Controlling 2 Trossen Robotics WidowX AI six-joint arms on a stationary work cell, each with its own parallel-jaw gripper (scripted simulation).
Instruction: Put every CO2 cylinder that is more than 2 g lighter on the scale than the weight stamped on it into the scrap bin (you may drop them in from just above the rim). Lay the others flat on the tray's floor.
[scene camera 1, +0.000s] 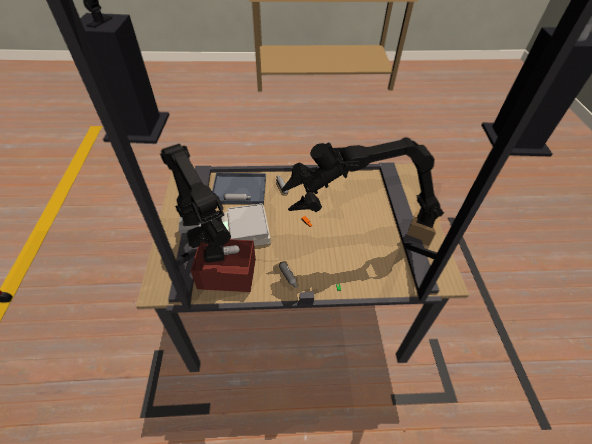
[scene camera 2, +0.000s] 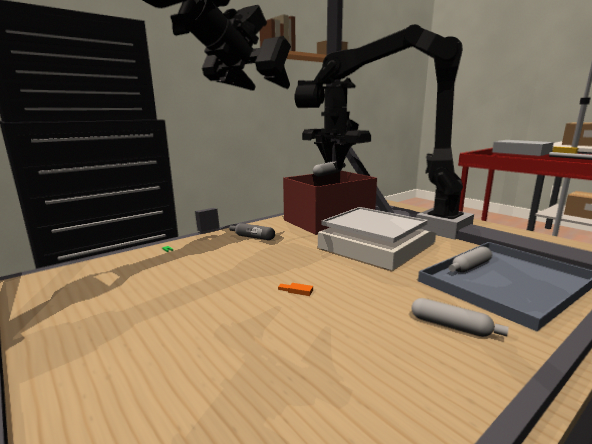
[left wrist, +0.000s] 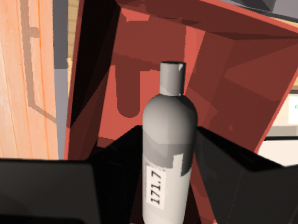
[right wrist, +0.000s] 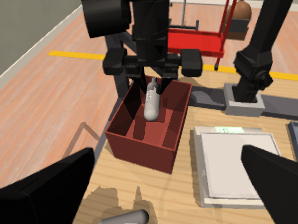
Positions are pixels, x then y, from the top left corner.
Scene:
my right gripper: scene camera 1; scene camera 2 270, 87; right wrist; not seen in the left wrist view (out of frame)
red scrap bin: scene camera 1 236, 265; scene camera 2; left wrist; right wrist 132, 138
same spot on red scrap bin: (left wrist: 234, 74) = (scene camera 2: 364, 207)
same spot on my right gripper: (right wrist: 62, 185) = (scene camera 1: 295, 203)

